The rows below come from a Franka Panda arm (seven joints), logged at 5 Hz.
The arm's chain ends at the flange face. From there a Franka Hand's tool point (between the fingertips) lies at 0.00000 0.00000 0.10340 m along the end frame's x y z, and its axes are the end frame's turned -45 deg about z.
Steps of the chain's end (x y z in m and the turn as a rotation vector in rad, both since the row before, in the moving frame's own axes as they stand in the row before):
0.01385 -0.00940 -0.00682 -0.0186 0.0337 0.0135
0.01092 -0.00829 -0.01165 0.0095 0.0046 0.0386
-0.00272 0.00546 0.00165 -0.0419 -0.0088 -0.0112
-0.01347 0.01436 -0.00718 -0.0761 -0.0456 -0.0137
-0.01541 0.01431 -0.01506 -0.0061 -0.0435 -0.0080
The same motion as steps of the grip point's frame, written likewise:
0.01752 0.00698 -0.00690 -0.0370 0.0107 0.0135
0.01462 0.00152 -0.01166 0.0035 0.0100 0.0386
-0.00948 0.00438 0.00156 -0.0234 -0.0359 -0.0112
-0.02855 0.00292 -0.00759 -0.0216 -0.0861 -0.0137
-0.02465 -0.00350 -0.01516 0.0264 -0.0351 -0.0080

